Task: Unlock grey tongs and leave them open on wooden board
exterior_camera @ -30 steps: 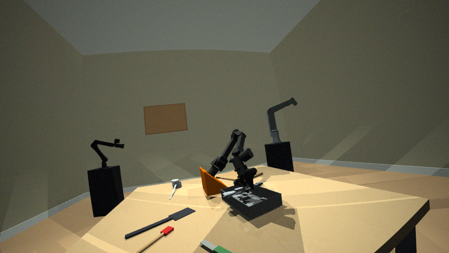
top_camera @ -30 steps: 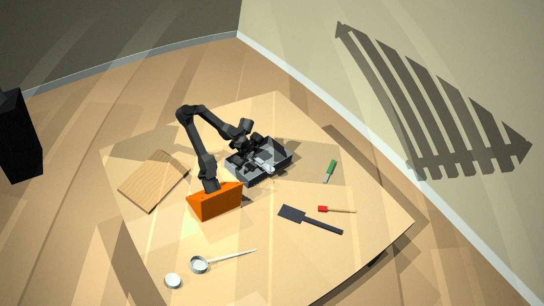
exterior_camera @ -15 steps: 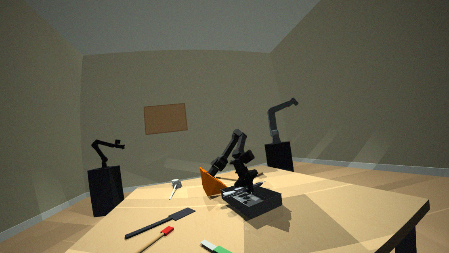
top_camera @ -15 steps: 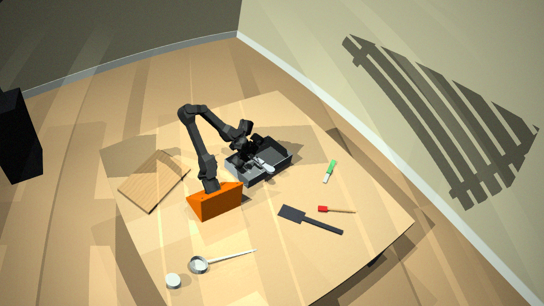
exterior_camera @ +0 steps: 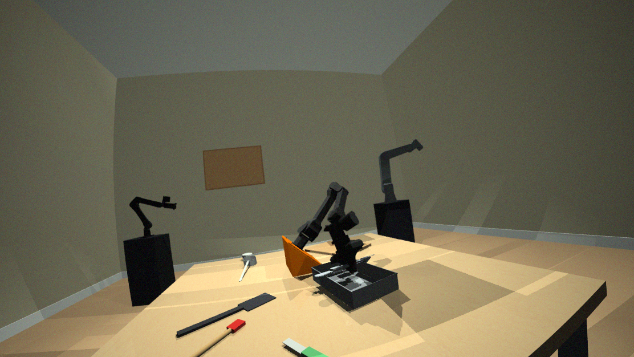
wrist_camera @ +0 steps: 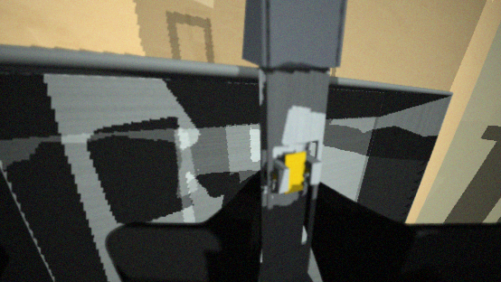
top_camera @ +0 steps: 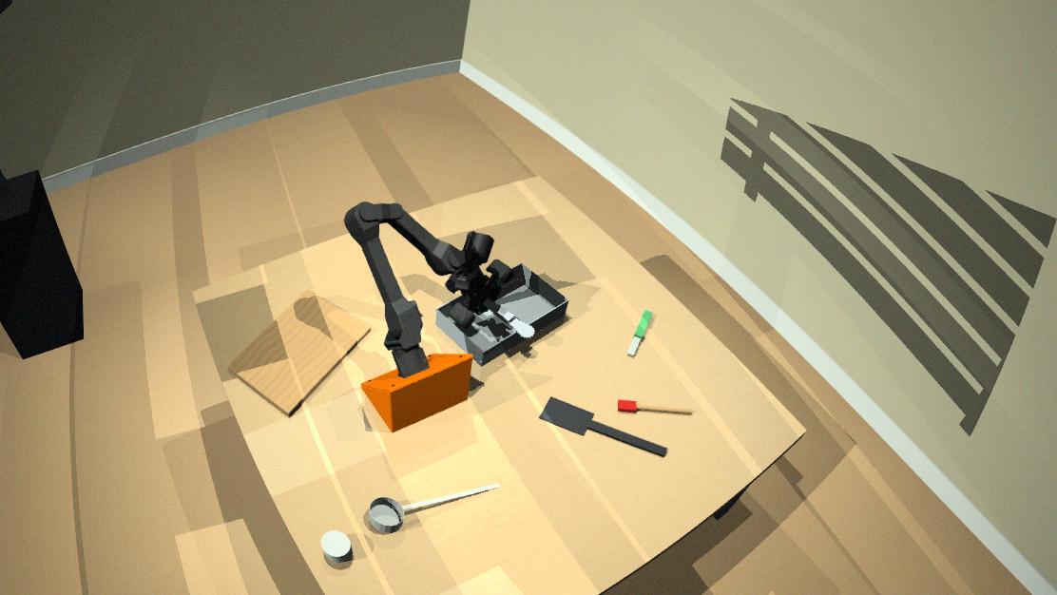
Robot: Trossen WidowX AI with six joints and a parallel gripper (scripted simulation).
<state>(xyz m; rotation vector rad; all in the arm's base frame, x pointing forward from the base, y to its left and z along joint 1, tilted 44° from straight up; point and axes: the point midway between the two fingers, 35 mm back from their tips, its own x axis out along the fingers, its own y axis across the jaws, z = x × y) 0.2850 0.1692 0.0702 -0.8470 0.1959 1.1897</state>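
Right now the yellow lock piece is 3 cm above my gripper tip, 2 cm to the left of it and 2 cm behind it. Round my gripper tip: green-handled tool (33 cm ahead, 24 cm to the right, 2 cm below); then black spatula (44 cm to the right, 5 cm ahead, 3 cm below); then grey roasting tin (3 cm to the right, 2 cm ahead).
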